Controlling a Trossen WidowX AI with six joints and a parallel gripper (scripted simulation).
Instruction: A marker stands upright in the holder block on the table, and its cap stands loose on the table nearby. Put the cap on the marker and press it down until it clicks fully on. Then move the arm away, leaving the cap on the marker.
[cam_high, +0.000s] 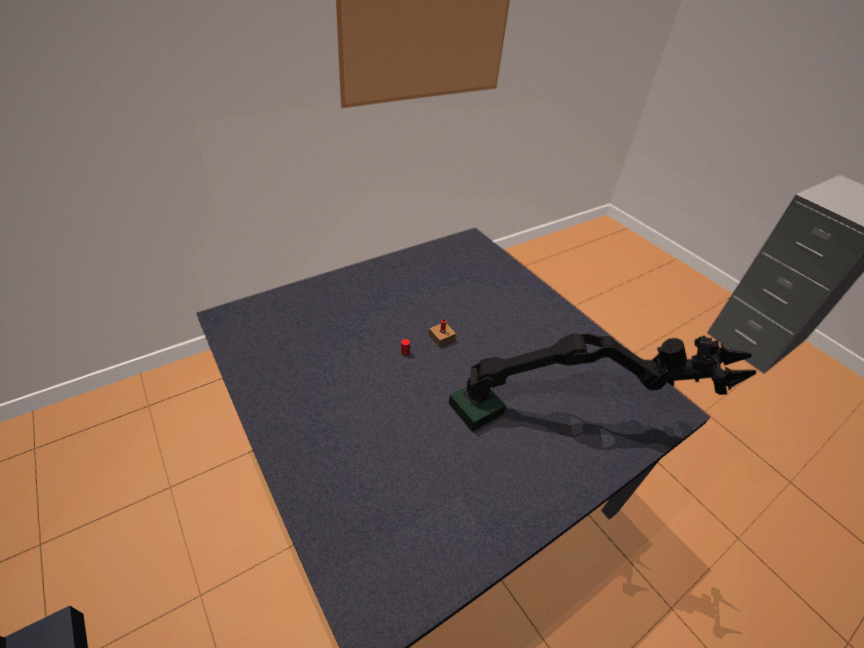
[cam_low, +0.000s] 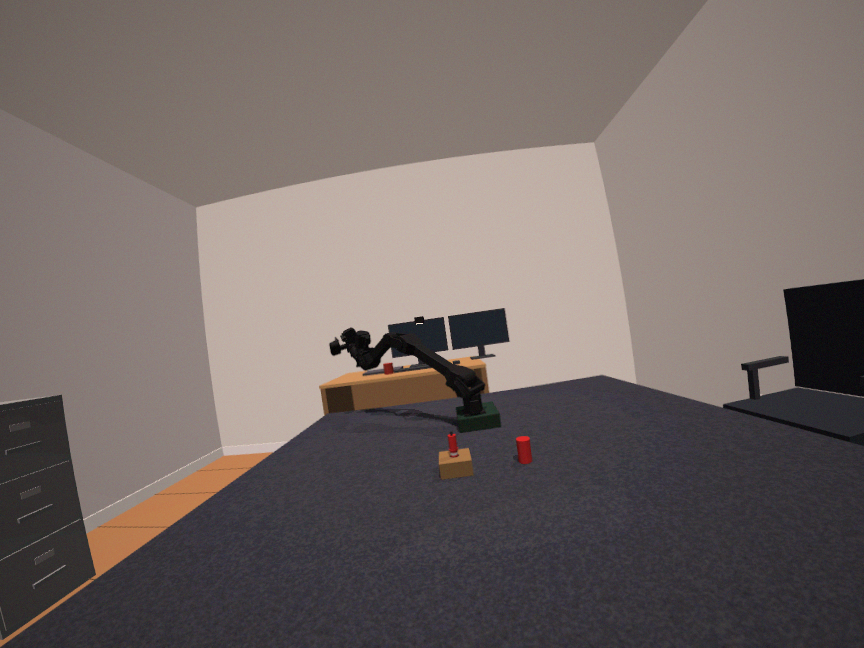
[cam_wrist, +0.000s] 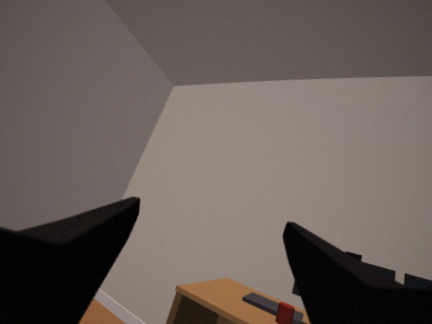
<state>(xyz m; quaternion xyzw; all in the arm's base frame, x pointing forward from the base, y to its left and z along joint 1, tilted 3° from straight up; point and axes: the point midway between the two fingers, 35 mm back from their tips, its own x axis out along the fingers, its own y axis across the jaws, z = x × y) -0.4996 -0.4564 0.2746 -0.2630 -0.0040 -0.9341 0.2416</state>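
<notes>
Now: the red cap 82 cm ahead of my gripper tip, 53 cm to the left of it and 33 cm below it. Round my gripper tip: holder block 80 cm ahead, 38 cm to the left, 34 cm below.
</notes>
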